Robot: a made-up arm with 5 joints.
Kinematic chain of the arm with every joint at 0, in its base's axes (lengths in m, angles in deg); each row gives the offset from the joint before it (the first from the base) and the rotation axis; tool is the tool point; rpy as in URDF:
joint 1: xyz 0 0 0.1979 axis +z
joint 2: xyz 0 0 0 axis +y
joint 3: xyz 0.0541 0 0.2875 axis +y
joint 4: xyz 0.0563 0 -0.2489 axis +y
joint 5: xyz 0.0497 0 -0.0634 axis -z
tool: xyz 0 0 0 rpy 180 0 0
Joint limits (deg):
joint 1: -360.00..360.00
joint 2: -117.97..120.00
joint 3: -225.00..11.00
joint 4: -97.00..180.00
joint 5: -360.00..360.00
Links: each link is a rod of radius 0.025 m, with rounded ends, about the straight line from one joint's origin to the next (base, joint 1, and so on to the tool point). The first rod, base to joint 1, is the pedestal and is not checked.
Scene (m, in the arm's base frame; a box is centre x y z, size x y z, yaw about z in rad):
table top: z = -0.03
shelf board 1: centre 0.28 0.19 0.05 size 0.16 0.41 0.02 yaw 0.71
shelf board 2: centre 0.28 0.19 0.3 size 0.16 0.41 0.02 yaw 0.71
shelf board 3: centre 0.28 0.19 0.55 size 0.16 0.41 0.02 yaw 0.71
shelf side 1: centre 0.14 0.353 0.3 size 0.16 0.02 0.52 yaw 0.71
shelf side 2: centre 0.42 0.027 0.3 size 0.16 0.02 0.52 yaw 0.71
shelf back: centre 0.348 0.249 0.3 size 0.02 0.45 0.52 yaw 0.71
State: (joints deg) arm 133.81 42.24 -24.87 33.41 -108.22
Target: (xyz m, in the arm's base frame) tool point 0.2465 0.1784 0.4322
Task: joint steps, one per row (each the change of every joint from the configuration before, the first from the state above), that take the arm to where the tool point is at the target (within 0.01 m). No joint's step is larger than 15 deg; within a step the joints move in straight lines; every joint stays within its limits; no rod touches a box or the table.
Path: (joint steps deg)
1: -9.28 -13.76 -3.07 0.25 -7.73
2: -9.27 -13.75 -3.07 0.25 -7.73
3: -9.28 -13.76 -3.07 0.25 -7.72
4: -9.28 -13.76 -3.08 0.25 -7.73
5: -13.07 -7.09 1.15 -0.15 6.18
6: -13.07 -7.09 1.14 -0.15 6.18
7: -13.07 -7.08 1.15 -0.14 6.19
8: -13.06 -7.09 1.14 -0.15 6.18
9: -13.07 -7.09 1.15 -0.15 6.18
10: 1.51 10.79 -6.87 -2.17 0.00
11: 1.51 10.79 -6.87 -2.18 0.00
12: 1.51 10.79 -6.87 -2.18 0.00

